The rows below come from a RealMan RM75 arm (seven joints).
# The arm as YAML. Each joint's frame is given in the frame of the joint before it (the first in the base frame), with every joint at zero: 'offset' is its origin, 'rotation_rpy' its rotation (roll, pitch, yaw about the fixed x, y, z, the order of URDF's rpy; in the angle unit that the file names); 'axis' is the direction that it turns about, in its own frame. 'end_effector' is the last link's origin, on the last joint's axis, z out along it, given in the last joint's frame.
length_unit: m
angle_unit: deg
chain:
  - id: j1
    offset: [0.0, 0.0, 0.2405]
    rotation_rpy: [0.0, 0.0, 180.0]
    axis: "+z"
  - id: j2
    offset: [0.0, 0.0, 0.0]
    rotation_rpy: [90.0, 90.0, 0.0]
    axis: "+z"
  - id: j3
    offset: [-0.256, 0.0, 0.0]
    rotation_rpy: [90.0, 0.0, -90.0]
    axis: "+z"
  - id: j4
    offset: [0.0, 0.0, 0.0]
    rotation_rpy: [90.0, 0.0, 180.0]
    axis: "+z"
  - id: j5
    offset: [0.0, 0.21, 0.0]
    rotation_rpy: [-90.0, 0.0, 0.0]
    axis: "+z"
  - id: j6
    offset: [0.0, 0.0, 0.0]
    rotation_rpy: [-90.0, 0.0, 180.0]
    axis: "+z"
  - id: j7
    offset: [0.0, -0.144, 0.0]
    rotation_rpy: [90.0, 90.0, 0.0]
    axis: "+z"
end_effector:
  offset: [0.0, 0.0, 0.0]
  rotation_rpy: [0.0, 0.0, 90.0]
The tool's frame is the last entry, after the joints.
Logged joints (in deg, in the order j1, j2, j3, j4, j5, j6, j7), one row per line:
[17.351, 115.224, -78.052, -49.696, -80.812, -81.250, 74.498]
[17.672, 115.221, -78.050, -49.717, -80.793, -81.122, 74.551]
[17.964, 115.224, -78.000, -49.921, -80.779, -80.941, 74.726]
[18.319, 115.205, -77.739, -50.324, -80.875, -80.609, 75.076]
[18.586, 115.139, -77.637, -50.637, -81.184, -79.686, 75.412]
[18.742, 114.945, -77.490, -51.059, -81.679, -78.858, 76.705]
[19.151, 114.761, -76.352, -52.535, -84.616, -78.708, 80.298]
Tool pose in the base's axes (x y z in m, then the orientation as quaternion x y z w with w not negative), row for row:
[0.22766, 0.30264, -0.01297, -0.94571, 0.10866, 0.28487, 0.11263]
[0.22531, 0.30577, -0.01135, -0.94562, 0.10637, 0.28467, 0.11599]
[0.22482, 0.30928, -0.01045, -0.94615, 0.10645, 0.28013, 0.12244]
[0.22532, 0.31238, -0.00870, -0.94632, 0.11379, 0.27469, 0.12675]
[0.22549, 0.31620, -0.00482, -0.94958, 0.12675, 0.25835, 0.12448]
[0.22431, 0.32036, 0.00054, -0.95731, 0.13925, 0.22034, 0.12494]
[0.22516, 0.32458, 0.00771, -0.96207, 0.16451, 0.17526, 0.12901]
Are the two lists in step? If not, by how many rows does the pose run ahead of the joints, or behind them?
The pose runs 2 rows ahead of the joints: the pose in row i belongs to the joints in row i + 2.
